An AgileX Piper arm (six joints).
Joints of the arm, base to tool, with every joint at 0 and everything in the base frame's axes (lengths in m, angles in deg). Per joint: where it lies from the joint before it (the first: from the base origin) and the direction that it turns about. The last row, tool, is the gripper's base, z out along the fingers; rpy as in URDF.
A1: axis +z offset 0 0 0.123
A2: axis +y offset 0 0 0
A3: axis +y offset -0.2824 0 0.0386
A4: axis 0.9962 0 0.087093 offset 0.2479 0 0.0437
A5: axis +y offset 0 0 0
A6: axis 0.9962 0 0.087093 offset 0.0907 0 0.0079
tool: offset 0 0 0 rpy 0 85.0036 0
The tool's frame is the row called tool.
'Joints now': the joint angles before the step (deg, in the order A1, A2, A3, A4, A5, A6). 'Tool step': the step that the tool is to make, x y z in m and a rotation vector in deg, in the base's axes. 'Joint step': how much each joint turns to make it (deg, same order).
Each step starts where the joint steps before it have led.
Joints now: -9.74, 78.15, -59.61, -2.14, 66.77, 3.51
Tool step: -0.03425, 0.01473, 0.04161, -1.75, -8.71, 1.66
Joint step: 2.71, -10.70, 0.00, -0.73, 1.87, 1.10
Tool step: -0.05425, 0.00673, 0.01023, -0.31, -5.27, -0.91
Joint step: 0.03, -12.84, 5.91, 0.00, 1.70, 0.92
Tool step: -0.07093, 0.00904, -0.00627, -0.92, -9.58, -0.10
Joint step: 0.09, -18.78, 8.81, 0.14, 0.35, 0.22
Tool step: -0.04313, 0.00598, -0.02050, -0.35, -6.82, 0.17
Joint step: 0.04, -13.73, 6.91, 0.48, 0.00, 0.02
